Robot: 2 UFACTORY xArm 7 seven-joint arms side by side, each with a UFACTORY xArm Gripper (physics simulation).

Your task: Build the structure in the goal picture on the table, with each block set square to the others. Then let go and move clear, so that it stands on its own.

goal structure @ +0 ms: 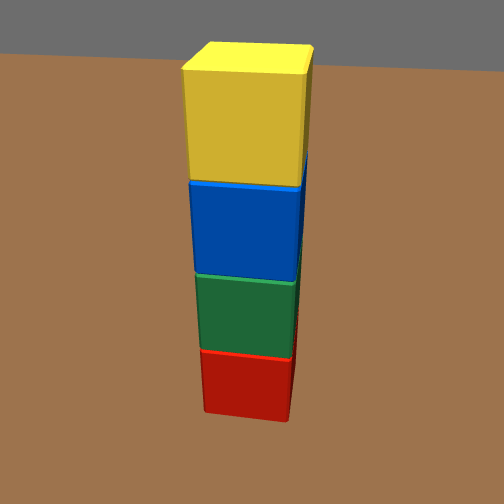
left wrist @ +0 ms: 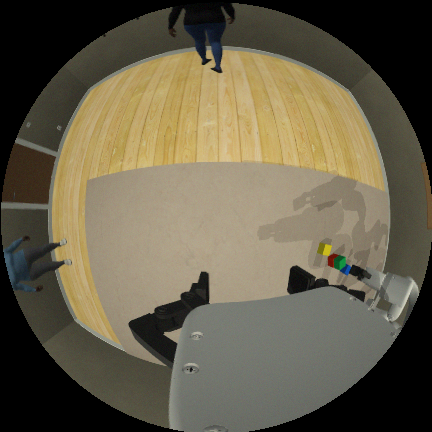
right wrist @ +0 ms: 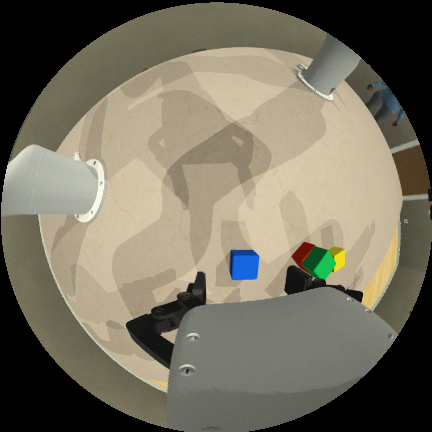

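A green block (left wrist: 340, 262) (right wrist: 319, 263) sits on top of a red block (left wrist: 332, 260) (right wrist: 301, 254), which it partly hides. A yellow block (left wrist: 325, 249) (right wrist: 339, 259) lies on the table apart from them; in the right wrist view the green block covers part of it. A blue block (left wrist: 345, 270) (right wrist: 244, 265) lies on the table on the other side of the stack. My right gripper (right wrist: 247, 282) is open and empty, above the blue block, which shows between its fingers. My left gripper (left wrist: 250, 283) is open and empty above the table, far from the blocks.
The tabletop (left wrist: 150, 225) (right wrist: 135, 195) carries arm shadows around the blocks. Two arm bases (right wrist: 55, 182) (right wrist: 332, 65) stand on it in the right wrist view. The right arm (left wrist: 400, 295) shows at the right of the left wrist view. Two people (left wrist: 207, 30) (left wrist: 25, 265) are beyond the table.
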